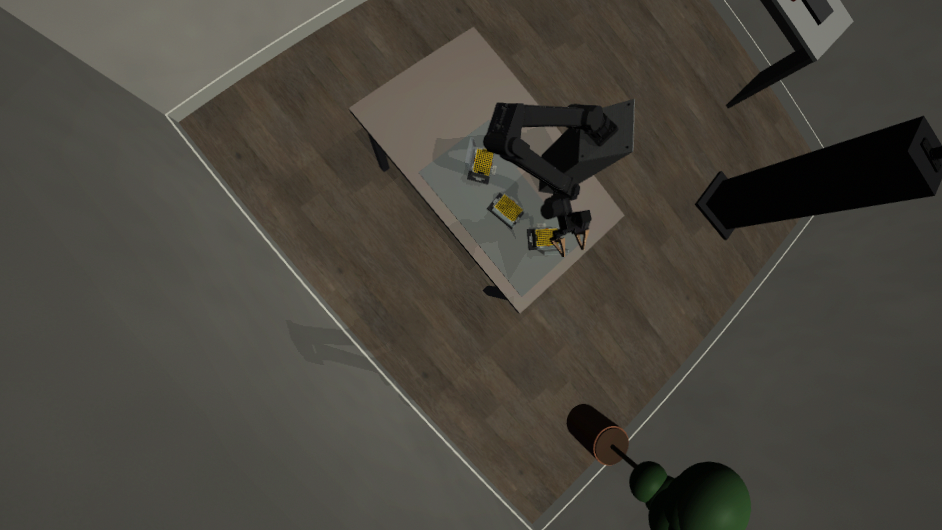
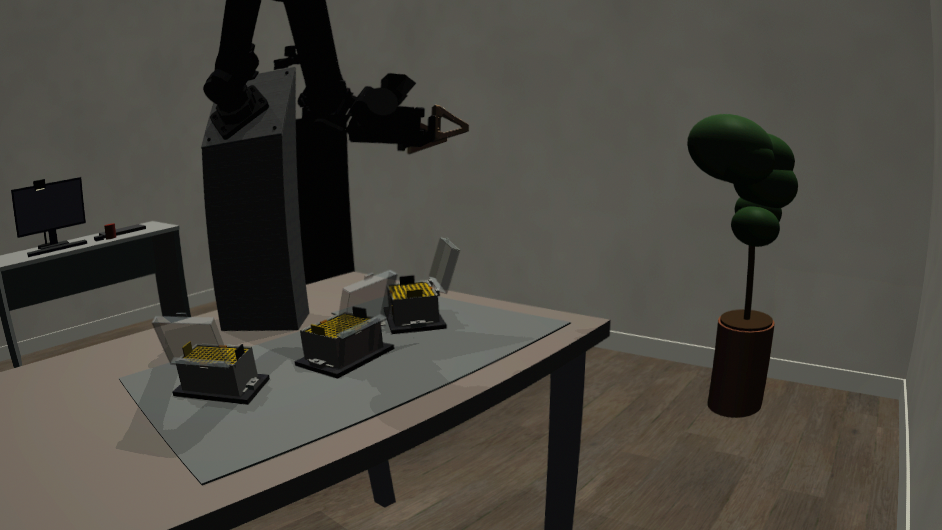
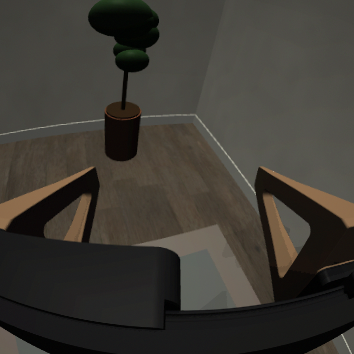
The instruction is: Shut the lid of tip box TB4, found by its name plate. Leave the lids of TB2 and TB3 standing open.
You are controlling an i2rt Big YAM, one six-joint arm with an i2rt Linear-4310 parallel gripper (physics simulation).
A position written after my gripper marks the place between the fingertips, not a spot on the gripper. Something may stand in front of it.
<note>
In view: my gripper (image 2: 457, 133) and a grey-green mat (image 2: 296, 407).
My gripper is seen too in image 3 (image 3: 176, 175). The grey-green mat shows as well in image 1 (image 1: 468, 200).
</note>
